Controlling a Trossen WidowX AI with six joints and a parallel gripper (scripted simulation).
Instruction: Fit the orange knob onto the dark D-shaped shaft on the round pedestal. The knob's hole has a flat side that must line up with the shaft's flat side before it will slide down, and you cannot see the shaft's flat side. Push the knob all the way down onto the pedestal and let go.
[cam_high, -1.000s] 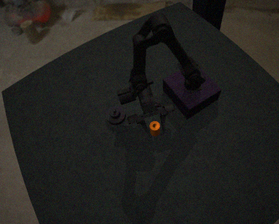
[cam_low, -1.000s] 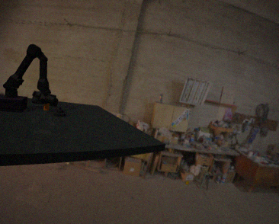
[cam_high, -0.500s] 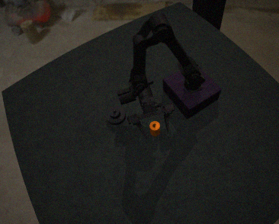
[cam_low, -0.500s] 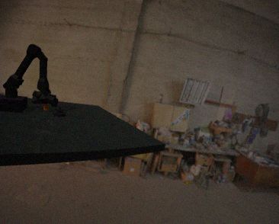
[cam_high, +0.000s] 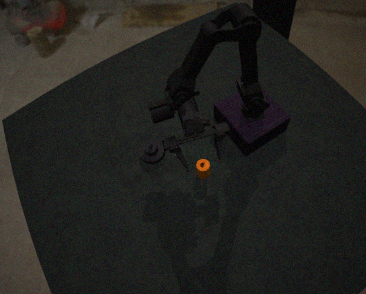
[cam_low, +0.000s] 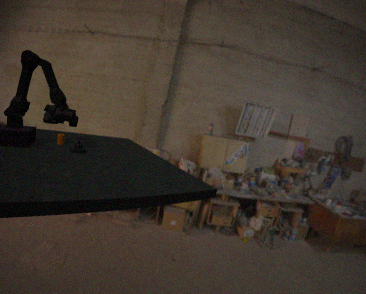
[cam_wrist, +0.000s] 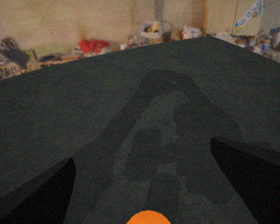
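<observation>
Right now my gripper tip is 90 mm above the orange knob, 30 mm to the left of it and 10 mm past it. From my gripper tip the other things lie so: dark shaft: 170 mm to the right, 120 mm ahead, 90 mm below.
</observation>
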